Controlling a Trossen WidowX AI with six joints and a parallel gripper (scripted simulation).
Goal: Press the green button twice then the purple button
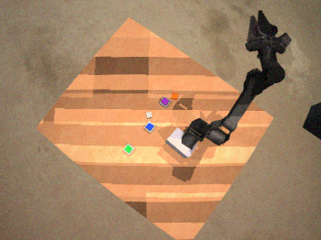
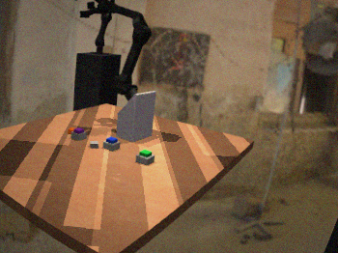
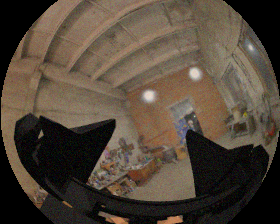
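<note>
The green button lies 670 mm below my gripper tip, 580 mm to the left of it and 190 mm ahead of it. Also, from my gripper tip: blue button: 670 mm below, 420 mm to the left, 160 mm ahead; then orange block: 690 mm below, 190 mm to the left, 130 mm ahead; then purple button: 670 mm below, 250 mm to the left, 160 mm ahead.
</note>
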